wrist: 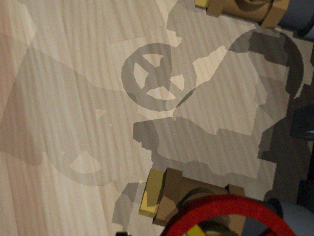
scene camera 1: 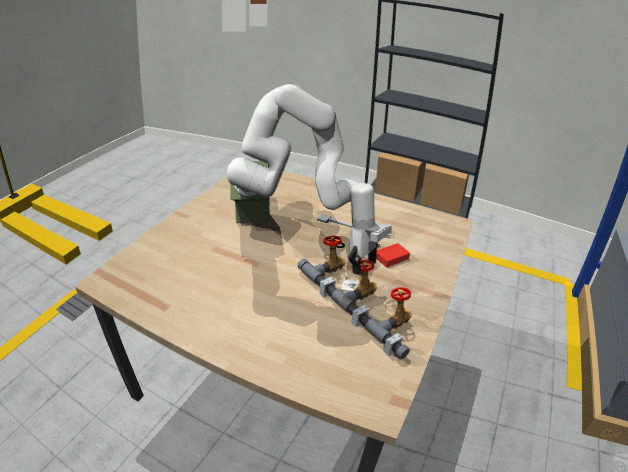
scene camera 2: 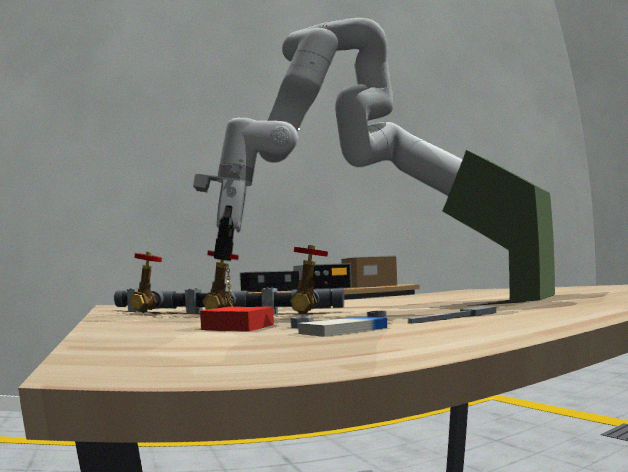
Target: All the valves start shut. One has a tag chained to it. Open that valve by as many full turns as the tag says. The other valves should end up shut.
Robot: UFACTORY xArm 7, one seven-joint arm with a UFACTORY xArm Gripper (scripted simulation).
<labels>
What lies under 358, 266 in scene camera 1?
The gripper.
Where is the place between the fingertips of the gripper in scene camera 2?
222, 260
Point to a red block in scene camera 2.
At 247, 318
</labels>
